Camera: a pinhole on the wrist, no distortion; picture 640 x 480 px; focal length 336.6 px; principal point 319.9 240.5 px. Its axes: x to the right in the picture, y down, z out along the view. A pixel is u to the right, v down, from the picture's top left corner.
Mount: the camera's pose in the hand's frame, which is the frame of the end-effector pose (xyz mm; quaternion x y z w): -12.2 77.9 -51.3 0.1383 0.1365 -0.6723 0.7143
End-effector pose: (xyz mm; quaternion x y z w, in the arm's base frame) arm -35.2 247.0 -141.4 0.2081 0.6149 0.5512 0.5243
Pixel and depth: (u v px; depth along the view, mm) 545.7 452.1 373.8
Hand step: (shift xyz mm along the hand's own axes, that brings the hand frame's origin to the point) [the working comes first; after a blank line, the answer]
In the camera's frame: 250.8 235.0 373.8

240.5 -282.4 202.0
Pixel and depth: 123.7 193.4 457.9
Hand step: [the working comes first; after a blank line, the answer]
In the camera's frame: -266.9 -64.1 457.9

-87.7 146.0 472.8
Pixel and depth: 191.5 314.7 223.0
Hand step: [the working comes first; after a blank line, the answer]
In the camera's frame: -85.1 49.2 223.0

33.9 74.2 188.0
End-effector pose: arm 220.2 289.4 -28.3 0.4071 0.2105 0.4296 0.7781
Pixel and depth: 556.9 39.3 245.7
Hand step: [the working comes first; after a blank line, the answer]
In the camera's frame: 173.0 -146.9 245.7

-146.4 -183.9 107.9
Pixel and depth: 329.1 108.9 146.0
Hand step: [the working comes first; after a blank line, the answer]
In the camera's frame: 4.0 -57.1 146.0

-67.6 15.3 81.4
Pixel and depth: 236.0 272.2 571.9
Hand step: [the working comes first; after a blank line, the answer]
In the camera's frame: -142.6 53.9 571.9

38.4 -5.4 532.5
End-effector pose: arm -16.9 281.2 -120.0 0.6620 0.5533 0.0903 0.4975
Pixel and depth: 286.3 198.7 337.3
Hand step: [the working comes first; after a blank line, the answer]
In the camera's frame: -33.7 -41.9 337.3

-52.9 -22.0 272.8
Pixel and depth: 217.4 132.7 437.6
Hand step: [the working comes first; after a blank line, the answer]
In the camera's frame: -133.3 -140.1 437.6

-156.0 26.0 402.1
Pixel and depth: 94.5 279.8 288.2
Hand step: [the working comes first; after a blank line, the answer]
In the camera's frame: -193.0 33.6 288.2

12.7 148.1 289.1
